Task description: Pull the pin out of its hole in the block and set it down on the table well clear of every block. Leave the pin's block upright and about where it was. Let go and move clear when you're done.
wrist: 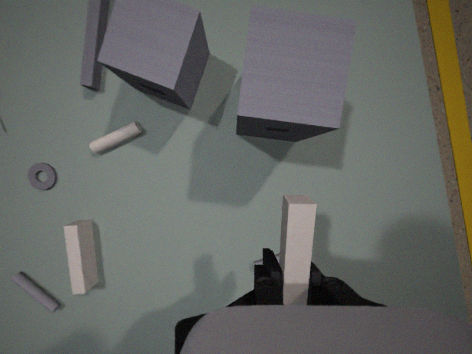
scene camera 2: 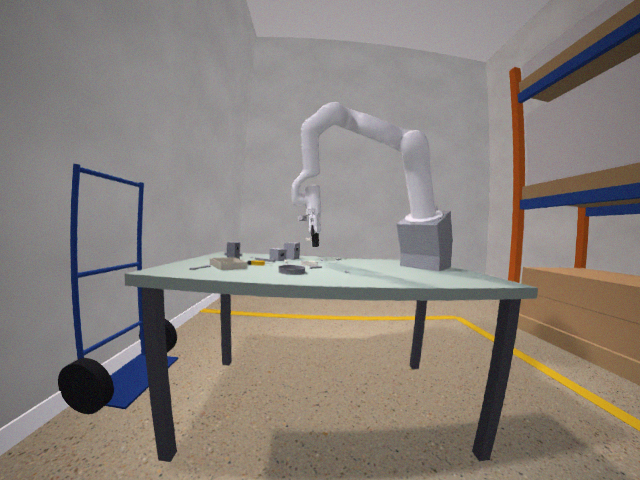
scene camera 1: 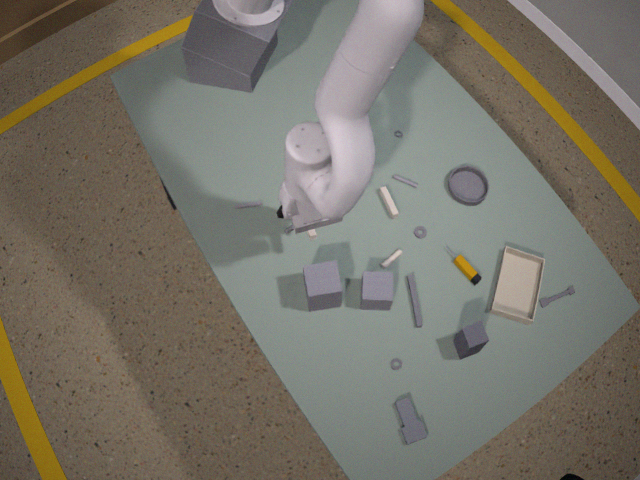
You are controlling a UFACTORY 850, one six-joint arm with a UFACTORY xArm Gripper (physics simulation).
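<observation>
My gripper [scene camera 2: 315, 239] [wrist: 280, 267] is shut on the pale square pin [scene camera 1: 312, 234] [wrist: 299, 232] and holds it raised above the table [scene camera 1: 206, 155]. The pin lies level and points toward the large grey block [scene camera 1: 322, 279] [scene camera 2: 292, 250] [wrist: 295, 70], with a gap between them. That block stands upright, with a dark hole in the face toward the pin. In scene camera 1 the arm hides most of the gripper. A smaller grey block [scene camera 1: 377, 285] [scene camera 2: 277, 253] [wrist: 150, 42] with a dark hole stands beside the large one.
A third block [scene camera 1: 471, 339] [scene camera 2: 233, 249] stands farther off. A pale round peg [scene camera 1: 391, 257] [wrist: 116, 137], a pale bar [scene camera 1: 388, 202] [wrist: 81, 257], a grey rod [scene camera 1: 249, 204], a washer [scene camera 1: 420, 231] [wrist: 42, 176] and a long grey bar [scene camera 1: 414, 300] lie around the two nearer blocks.
</observation>
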